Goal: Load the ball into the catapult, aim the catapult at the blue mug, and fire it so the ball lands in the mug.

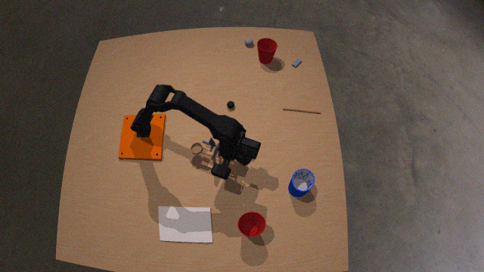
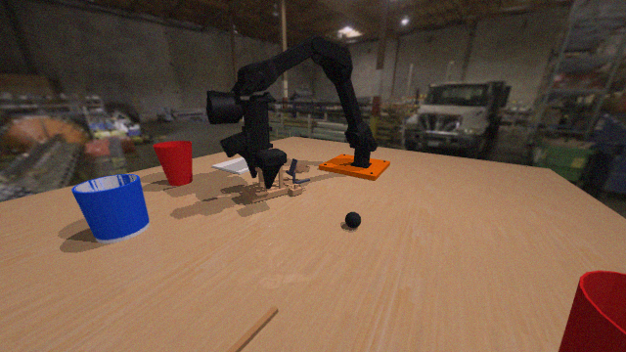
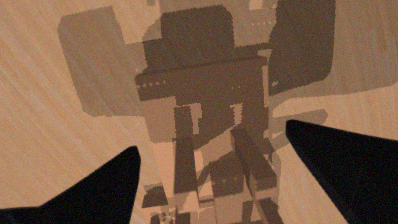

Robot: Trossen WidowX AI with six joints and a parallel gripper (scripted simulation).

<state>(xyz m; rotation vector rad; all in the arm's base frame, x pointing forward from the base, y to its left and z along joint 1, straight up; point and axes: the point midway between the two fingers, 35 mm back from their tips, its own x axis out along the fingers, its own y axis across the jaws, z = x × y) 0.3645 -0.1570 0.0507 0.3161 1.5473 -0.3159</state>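
Right now the black ball is 26 cm to the left of my gripper tip, 2 cm below it and 2 cm ahead of it. Also, from my gripper tip: white sheet (25 cm to the right, 18 cm behind, 3 cm below); then blue mug (26 cm ahead, 11 cm to the right); then wooden catapult (6 cm behind, 5 cm to the left, 2 cm above).
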